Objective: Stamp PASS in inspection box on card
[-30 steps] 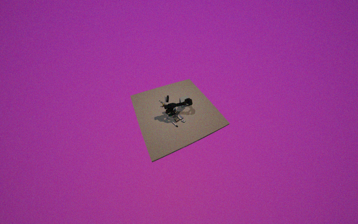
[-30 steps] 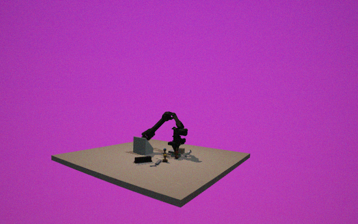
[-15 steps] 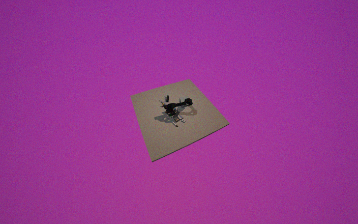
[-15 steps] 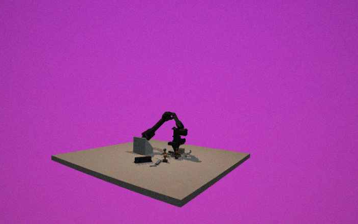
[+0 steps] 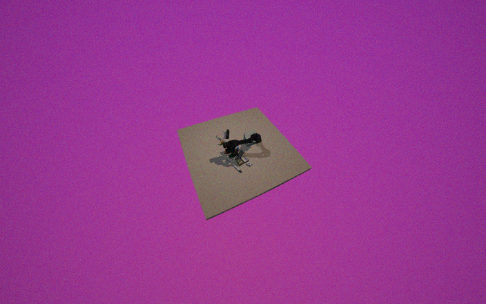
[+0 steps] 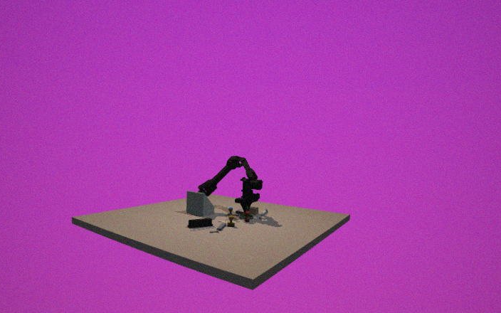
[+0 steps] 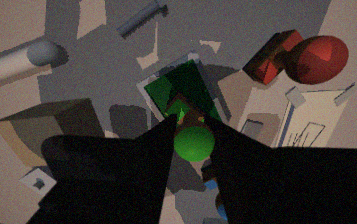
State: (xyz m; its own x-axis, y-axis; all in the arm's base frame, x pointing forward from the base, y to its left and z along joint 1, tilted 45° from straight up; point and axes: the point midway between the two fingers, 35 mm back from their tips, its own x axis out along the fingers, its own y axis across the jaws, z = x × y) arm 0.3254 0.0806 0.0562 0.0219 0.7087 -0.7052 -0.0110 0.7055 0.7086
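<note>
Right now the green-knobbed stamp is right at my gripper tip. From my gripper tip the other things lie so: blue-knobbed stamp (9 cm behind, 5 cm to the right, 2 cm below); red-knobbed stamp (5 cm ahead, 7 cm to the right, 2 cm below); green ink pad (3 cm below).
</note>
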